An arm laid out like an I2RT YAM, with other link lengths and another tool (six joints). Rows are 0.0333 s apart.
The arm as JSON. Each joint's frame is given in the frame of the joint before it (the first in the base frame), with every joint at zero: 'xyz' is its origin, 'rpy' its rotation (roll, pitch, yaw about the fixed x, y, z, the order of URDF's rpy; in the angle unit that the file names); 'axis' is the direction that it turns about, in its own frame. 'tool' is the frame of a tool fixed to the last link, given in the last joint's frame.
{
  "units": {
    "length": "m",
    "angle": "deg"
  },
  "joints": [
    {
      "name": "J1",
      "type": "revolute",
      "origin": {
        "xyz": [
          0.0,
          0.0,
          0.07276
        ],
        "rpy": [
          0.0,
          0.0,
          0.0
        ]
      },
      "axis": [
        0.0,
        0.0,
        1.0
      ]
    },
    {
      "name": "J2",
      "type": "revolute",
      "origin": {
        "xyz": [
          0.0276,
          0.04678,
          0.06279
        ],
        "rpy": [
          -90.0,
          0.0,
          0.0
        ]
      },
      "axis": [
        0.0,
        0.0,
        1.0
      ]
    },
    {
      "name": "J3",
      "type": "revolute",
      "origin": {
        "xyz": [
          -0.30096,
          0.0,
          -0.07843
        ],
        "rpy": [
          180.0,
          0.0,
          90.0
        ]
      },
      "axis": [
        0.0,
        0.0,
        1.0
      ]
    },
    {
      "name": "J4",
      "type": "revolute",
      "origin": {
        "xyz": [
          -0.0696,
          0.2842,
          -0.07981
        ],
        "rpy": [
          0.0,
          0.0,
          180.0
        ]
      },
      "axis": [
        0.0,
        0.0,
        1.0
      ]
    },
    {
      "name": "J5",
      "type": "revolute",
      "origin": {
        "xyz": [
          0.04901,
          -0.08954,
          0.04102
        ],
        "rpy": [
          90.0,
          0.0,
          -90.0
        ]
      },
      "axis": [
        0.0,
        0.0,
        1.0
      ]
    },
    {
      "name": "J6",
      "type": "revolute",
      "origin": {
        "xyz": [
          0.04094,
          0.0,
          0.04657
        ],
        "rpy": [
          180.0,
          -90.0,
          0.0
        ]
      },
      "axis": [
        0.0,
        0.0,
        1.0
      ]
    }
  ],
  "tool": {
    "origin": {
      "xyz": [
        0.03,
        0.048,
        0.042
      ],
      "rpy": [
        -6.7,
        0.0,
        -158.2
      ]
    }
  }
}
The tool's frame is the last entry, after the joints.
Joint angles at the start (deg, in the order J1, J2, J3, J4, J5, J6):
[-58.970 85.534 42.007 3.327 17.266 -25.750]
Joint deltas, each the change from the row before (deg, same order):
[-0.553 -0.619 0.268 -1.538 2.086 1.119]
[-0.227 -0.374 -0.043 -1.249 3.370 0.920]
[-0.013 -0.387 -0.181 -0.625 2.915 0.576]
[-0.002 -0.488 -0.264 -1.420 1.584 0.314]
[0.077 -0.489 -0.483 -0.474 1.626 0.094]
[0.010 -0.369 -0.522 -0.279 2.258 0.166]
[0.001 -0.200 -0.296 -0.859 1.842 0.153]
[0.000 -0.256 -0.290 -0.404 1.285 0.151]
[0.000 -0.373 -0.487 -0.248 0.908 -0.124]
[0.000 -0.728 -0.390 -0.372 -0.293 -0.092]
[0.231 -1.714 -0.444 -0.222 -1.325 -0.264]
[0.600 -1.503 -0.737 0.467 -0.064 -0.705]
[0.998 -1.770 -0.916 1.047 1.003 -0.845]
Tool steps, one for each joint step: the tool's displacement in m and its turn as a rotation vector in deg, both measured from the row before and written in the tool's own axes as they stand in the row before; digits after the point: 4 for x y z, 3 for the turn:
[0.0003 0.0067 -0.0006 -2.459 -1.018 1.144]
[-0.0024 0.0062 0.0006 -3.500 -1.134 0.602]
[-0.0016 0.0046 0.0003 -2.913 -0.513 0.355]
[-0.0044 0.0034 -0.0014 -1.563 -1.071 -0.344]
[-0.0034 0.0029 -0.0008 -1.563 -0.392 -0.220]
[-0.0036 0.0037 0.0005 -2.245 -0.395 -0.103]
[-0.0042 0.0031 0.0003 -1.831 -0.784 -0.449]
[-0.0025 0.0023 0.0001 -1.282 -0.364 -0.135]
[-0.0033 0.0022 -0.0003 -0.905 -0.265 -0.363]
[-0.0016 0.0015 -0.0023 0.293 -0.011 -0.114]
[0.0018 0.0016 -0.0066 1.473 0.952 0.302]
[0.0006 0.0009 -0.0057 0.464 1.306 -0.224]
[0.0019 0.0010 -0.0066 -0.341 1.972 -0.117]

